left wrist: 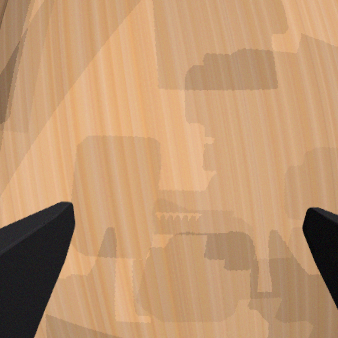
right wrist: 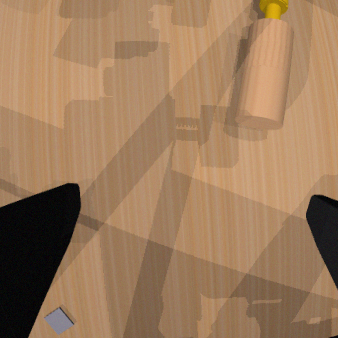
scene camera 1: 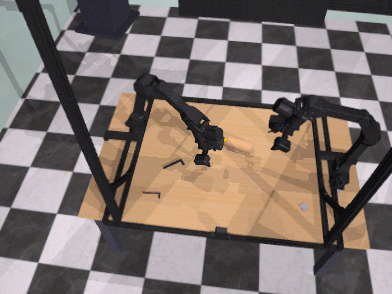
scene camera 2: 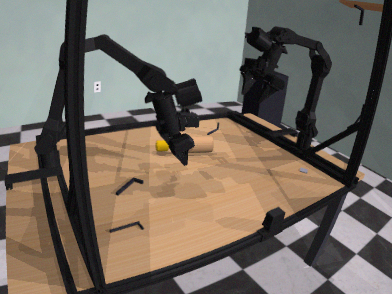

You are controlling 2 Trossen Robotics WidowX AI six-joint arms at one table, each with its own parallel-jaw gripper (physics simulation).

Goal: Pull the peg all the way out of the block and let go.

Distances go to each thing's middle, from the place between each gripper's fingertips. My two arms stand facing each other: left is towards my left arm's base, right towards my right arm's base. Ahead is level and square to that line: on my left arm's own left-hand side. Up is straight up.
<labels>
The wooden block (right wrist: pixel 261 101) lies 20 cm below my right hand, 14 cm to the left of it and 9 cm ahead of it.
I see the wooden block 140 mm ahead of my left hand, 100 mm to the right of it and 20 mm below it.
</labels>
